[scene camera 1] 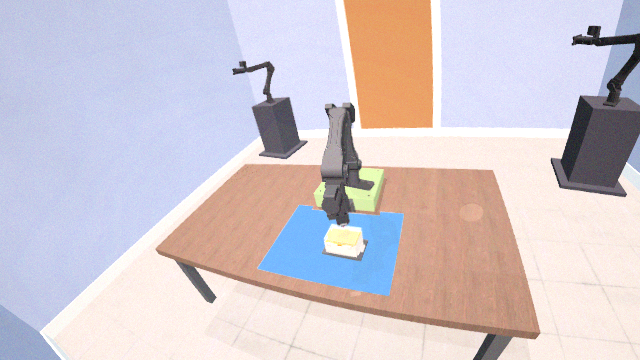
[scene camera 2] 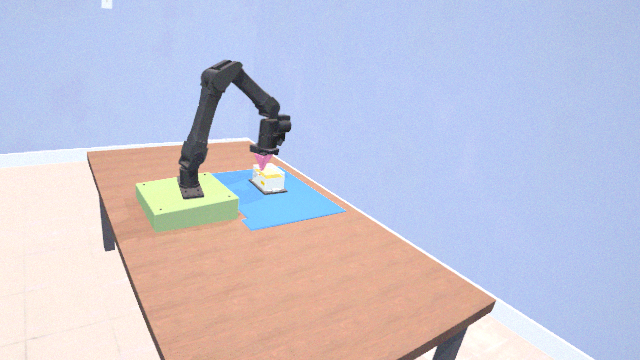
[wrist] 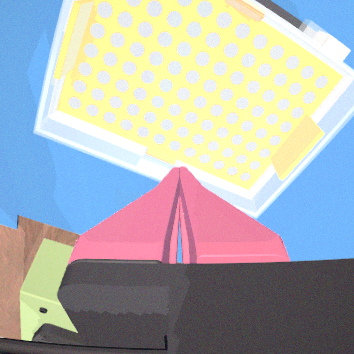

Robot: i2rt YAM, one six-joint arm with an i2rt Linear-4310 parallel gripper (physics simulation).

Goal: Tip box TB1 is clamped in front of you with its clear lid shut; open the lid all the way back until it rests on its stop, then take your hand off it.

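Frame: origin at the arm's base, x ahead, y left, z up, level; centimetres.
Seen in the pictures: gripper, fingertip midpoint: (scene camera 2: 261, 170) (wrist: 179, 177); arm's base at its link origin: (scene camera 1: 353, 183) (scene camera 2: 189, 187).
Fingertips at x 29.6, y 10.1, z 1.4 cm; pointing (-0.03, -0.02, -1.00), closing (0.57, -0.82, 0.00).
Observation:
Offsets run from my fingertips to a thing's top centre. "spot": to the spot under its first point. Level surfaces: height alone.
Tip box TB1 {dx +3.5, dy +1.5, dz +0.2 cm} (scene camera 1: 343, 246) (scene camera 2: 268, 181) (wrist: 200, 92) stands upright on a dark base plate {spot: dx -1.7, dy +0.1, dz -7.2 cm} (scene camera 2: 256, 187) on the blue mat. It has a white body and a yellow rack with rows of round holes. Its clear lid {spot: dx -0.2, dy +4.3, dz +0.1 cm} (wrist: 95, 137) lies shut over the rack. My gripper (scene camera 1: 343, 224) (scene camera 2: 263, 169) (wrist: 179, 177) is shut and empty, its pink fingers pointing down. In the wrist view the fingertips overlap the middle of the box's rim on the side towards the arm's base, beside a small tab. Whether they touch the lid cannot be told.
The blue mat {dz -7.6 cm} (scene camera 1: 285, 250) (scene camera 2: 305, 207) (wrist: 30, 175) lies on the wooden table {dz -7.8 cm} (scene camera 1: 450, 270) (scene camera 2: 300, 280). The arm stands on a green block (scene camera 1: 377, 187) (scene camera 2: 195, 220) (wrist: 45, 270) next to the mat. Two dark pedestals (scene camera 1: 277, 127) (scene camera 1: 597, 145) with other arms stand beyond the table.

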